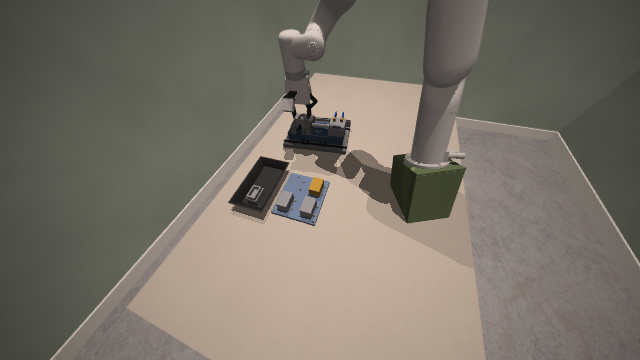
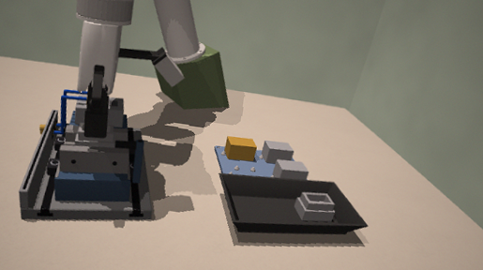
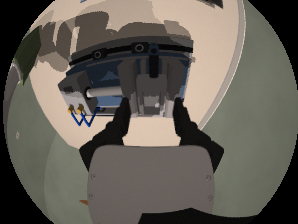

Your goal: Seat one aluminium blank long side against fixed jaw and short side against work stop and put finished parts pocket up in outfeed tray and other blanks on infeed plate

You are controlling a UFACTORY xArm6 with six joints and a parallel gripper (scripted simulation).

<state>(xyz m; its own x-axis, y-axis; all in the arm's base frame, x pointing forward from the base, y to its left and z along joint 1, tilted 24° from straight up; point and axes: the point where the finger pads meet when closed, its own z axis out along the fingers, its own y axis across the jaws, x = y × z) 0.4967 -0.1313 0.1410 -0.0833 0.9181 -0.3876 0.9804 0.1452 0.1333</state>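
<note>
My hand is 90 mm above the vise and 70 mm past it. From my hand the other things lie so: brass blank 290 mm to the left, 160 mm behind, 110 mm below.
</note>
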